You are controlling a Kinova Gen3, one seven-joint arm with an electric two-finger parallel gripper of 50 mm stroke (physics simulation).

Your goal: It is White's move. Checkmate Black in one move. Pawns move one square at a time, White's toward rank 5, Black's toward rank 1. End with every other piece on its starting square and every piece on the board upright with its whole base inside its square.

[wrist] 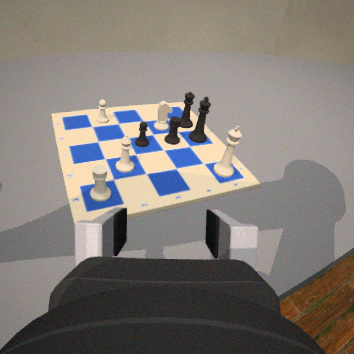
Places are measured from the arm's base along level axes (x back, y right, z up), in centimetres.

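Pixels of known places: gripper, between the fingertips: point(165, 225).
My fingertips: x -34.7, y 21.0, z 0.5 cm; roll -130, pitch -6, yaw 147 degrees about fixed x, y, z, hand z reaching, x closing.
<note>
Behind a point stands the place of what it marks.
On the blue-and-cream chessboard point(64, 174) {z -6.3, x -32.0, y 5.7 cm}, a white rook point(100, 184) {z -4.6, x -34.4, y 10.6 cm} stands on the near-left blue corner square and a white king point(228, 153) {z -3.4, x -49.1, y 12.7 cm} on the near-right one. What looks like a white bishop point(125, 156) {z -4.6, x -38.6, y 7.5 cm} stands on blue behind the rook. A black pawn point(142, 135) {z -4.9, x -42.8, y 3.8 cm}, a black rook point(173, 131) {z -4.6, x -46.8, y 4.8 cm} and a black king point(201, 121) {z -3.4, x -50.7, y 5.5 cm} stand in the middle row. A white knight point(162, 117) {z -4.6, x -47.4, y 1.1 cm} and a black queen point(187, 111) {z -4.0, x -51.2, y 1.7 cm} stand farther back. A white pawn point(102, 112) {z -4.9, x -40.3, y -3.6 cm} stands on cream in the far row. My gripper point(165, 225) {z 0.5, x -34.7, y 21.0 cm} is open and empty before the near edge.
The grey table point(295, 115) {z -6.9, x -77.2, y 4.5 cm} surrounds the board and carries shadows at the left and right. A wooden floor point(325, 305) shows past the table's edge at the lower right. The chess pieces stand upright, with the black king, black queen, black rook and white knight close together.
</note>
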